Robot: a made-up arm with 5 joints.
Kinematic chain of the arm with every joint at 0, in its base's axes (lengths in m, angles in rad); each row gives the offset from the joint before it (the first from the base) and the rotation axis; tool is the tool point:
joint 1: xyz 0 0 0.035 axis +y
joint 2: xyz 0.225 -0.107 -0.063 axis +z
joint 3: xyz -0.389 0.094 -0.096 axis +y
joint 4: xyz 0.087 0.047 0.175 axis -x
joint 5: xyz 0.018 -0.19 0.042 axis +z
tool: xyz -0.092 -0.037 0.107
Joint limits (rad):
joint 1: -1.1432..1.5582
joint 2: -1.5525..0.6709
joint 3: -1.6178..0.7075
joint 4: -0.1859..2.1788
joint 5: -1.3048..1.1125
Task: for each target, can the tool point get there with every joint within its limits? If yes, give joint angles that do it. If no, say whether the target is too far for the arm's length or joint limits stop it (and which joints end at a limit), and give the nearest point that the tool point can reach.
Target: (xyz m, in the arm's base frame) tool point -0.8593 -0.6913 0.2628
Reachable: no: joint limits stop it (at a limit: joint 2, joint 3) | nearest point -0.5730 -0.5164 0.1869 | short by 0.344 m
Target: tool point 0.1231 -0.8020 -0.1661
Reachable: no: joint limits stop it (at a limit: joint 1, joint 2, joint 3) | nearest point 0.0219 -0.6437 -0.1897 | short by 0.189 m
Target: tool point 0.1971 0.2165 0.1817
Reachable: yes | joints 0.9388 -0.0763 0.2463 1.6303 0.4080
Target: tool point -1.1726 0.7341 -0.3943
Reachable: no: too far | nearest point -0.5353 0.3475 -0.1610 | short by 0.781 m
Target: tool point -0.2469 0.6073 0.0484
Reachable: yes | joints 0.2457 -0.9015 -1.4199 0.8467 0.4913
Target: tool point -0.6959 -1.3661 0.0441
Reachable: no: too far | nearest point -0.4285 -0.6546 0.0406 | short by 0.760 m
